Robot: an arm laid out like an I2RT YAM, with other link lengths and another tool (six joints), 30 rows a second.
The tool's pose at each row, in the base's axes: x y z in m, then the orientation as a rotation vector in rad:
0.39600 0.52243 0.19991 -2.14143 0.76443 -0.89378
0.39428 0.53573 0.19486 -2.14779 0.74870 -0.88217
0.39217 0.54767 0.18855 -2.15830 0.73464 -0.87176
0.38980 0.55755 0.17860 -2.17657 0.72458 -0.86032
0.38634 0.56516 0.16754 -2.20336 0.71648 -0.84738
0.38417 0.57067 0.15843 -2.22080 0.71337 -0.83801
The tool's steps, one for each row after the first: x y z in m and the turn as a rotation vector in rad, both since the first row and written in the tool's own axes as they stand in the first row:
-0.01243 -0.00359 0.00616 0.00213 -0.01400 -0.00741
-0.02457 -0.00531 0.01220 -0.00009 -0.02679 -0.01629
-0.03671 -0.00296 0.01922 -0.01072 -0.03933 -0.02621
-0.04827 0.00186 0.02517 -0.02950 -0.05257 -0.03845
-0.05684 0.00611 0.03032 -0.04277 -0.06103 -0.04491

